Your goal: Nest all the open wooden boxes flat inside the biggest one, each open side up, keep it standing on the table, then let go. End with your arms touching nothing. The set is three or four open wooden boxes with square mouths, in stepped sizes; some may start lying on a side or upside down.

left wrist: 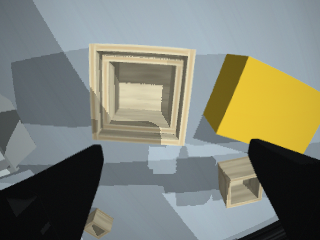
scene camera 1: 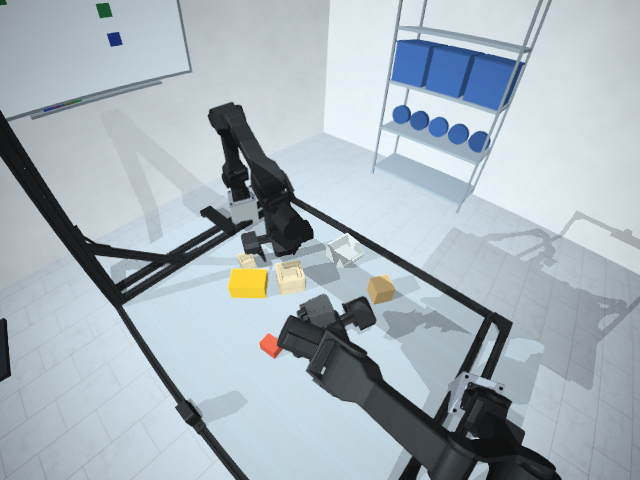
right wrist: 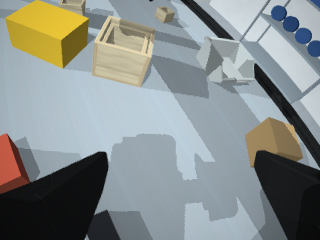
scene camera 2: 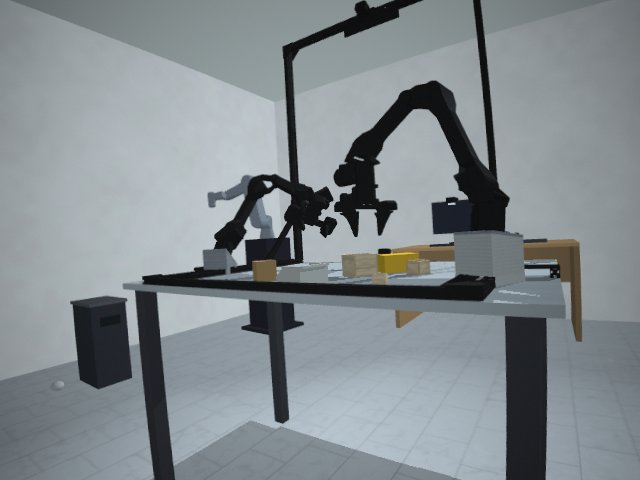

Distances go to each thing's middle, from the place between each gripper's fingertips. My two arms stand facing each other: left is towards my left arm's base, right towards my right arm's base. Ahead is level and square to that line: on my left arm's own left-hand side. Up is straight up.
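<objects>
The tan block (right wrist: 275,136) is 12 cm below my right hand (scene camera 1: 326,312), 24 cm ahead of it and 1 cm to the left of it. Counted from my right hand too, the white tray (scene camera 2: 314,272) is 12 cm below, 28 cm ahead and 19 cm to the left, while the yellow block (scene camera 1: 244,283) is 12 cm below, 29 cm to the left and 4 cm behind.
From my left hand (scene camera 2: 368,236), I find the yellow block 12 cm below, 9 cm behind and 4 cm to the left. The white tray is 12 cm below my left hand, 23 cm ahead of it and 6 cm to the right of it. As for the tan block, it is 12 cm below my left hand, 19 cm ahead of it and 24 cm to the right of it; going by their middles, of the things named here the tan block is the farthest from my left hand. By its middle, the yellow block is nearer to my left hand than to my right hand.
</objects>
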